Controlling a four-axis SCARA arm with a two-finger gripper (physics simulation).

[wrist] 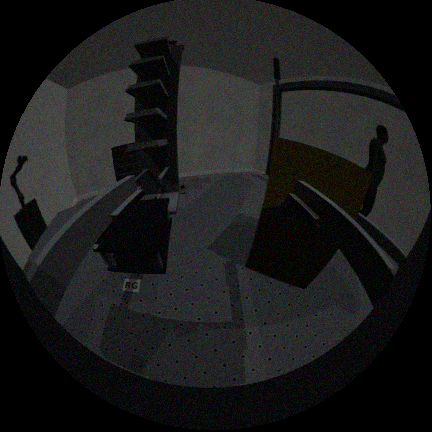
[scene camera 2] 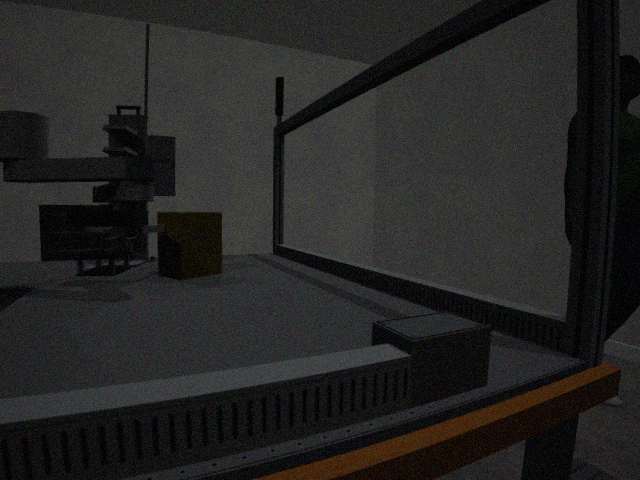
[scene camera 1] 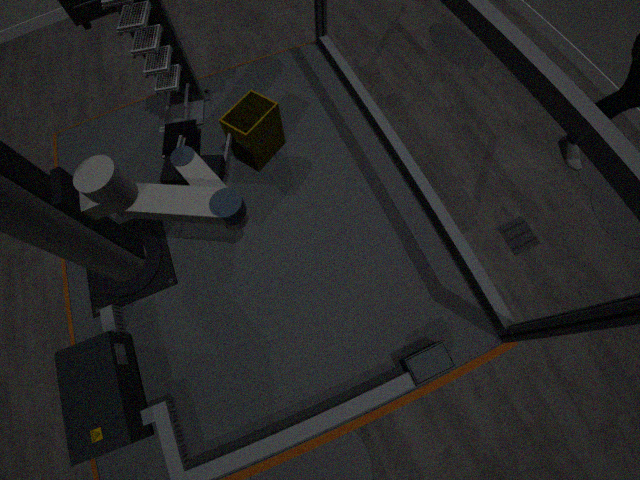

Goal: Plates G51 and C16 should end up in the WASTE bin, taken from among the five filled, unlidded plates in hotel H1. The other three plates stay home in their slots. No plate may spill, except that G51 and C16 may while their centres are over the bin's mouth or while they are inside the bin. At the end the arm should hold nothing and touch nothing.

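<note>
The hotel H1 is a tall dark tower at the upper left in scene camera 1, also upright in the wrist view. Several pale gridded plates, one of them a plate, sit on its shelves in scene camera 1; their labels cannot be read, so G51 and C16 cannot be told apart. The yellow WASTE bin stands right of the gripper; its inside is too dark to read. My gripper is open and empty, fingers spread wide. One finger is close to the bin; contact cannot be told.
A low dark stand with an RG label is at the left in the wrist view. A grey box is at the near edge. A dark cabinet is at lower left. A person is beyond the fence.
</note>
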